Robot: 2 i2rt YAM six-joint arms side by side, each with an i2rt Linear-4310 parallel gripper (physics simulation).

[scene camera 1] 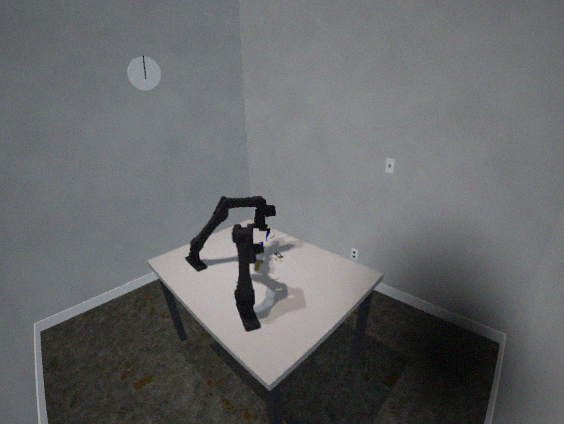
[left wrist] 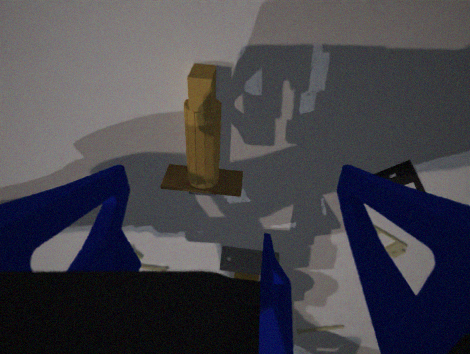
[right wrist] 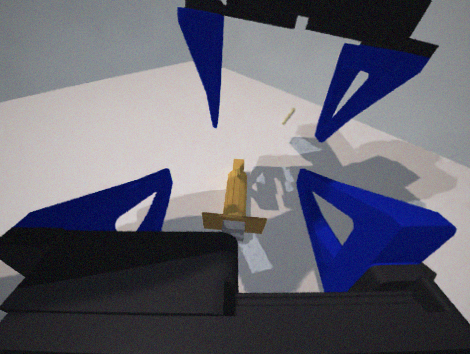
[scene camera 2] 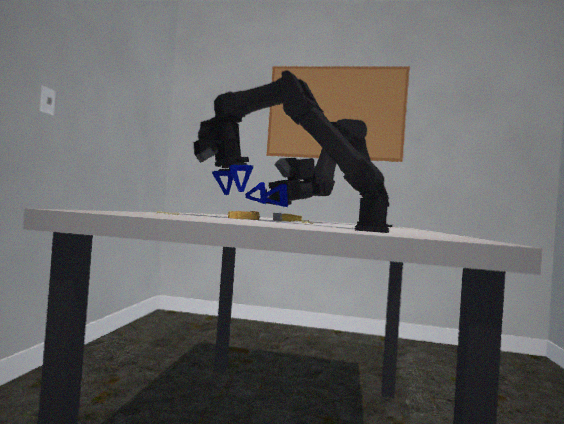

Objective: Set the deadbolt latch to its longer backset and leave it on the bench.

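Note:
The gold deadbolt latch [scene camera 2: 243,215] [left wrist: 202,135] [right wrist: 236,192] rests on the bench [scene camera 2: 425,245] [left wrist: 100,50] [right wrist: 100,130]. Its faceplate [left wrist: 175,179] [right wrist: 214,220] stands at the near end of the body in both wrist views, and the grey bolt [right wrist: 233,229] shows in front of the plate. I cannot tell its backset setting. My left gripper [scene camera 2: 234,192] [left wrist: 233,177] [right wrist: 268,132] is open and empty, above the latch. My right gripper [scene camera 2: 256,197] [right wrist: 234,175] is open and empty, on the bolt side of the latch; it is partly hidden in the left wrist view.
Another grey and gold piece [scene camera 2: 291,217] [left wrist: 247,257] lies near the latch. A black plate with openings [scene camera 1: 278,255] [left wrist: 412,172] lies to the right in the left wrist view. Small pale yellow parts [left wrist: 397,248] [right wrist: 289,116] lie around. The two grippers are close together.

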